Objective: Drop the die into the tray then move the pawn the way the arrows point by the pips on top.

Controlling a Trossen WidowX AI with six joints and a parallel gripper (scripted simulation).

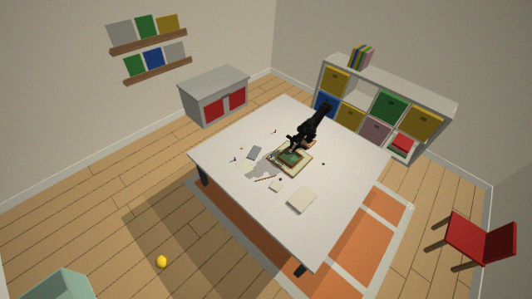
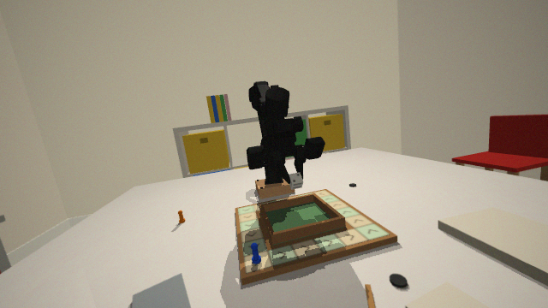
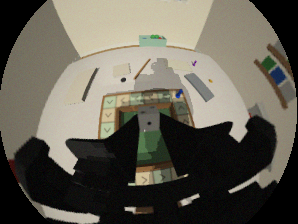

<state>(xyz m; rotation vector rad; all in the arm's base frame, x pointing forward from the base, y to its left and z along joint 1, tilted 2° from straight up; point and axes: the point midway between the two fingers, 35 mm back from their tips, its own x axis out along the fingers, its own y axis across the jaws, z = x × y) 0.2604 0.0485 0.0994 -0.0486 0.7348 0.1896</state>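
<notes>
My gripper tip is now right at the white die. The rest, counted from my gripper tip: wooden stick (27 cm ahead, 11 cm below, 4 cm to the left); then dice tray (10 cm below, 2 cm behind); then blue pawn (11 cm ahead, 9 cm to the right, 8 cm below).
</notes>
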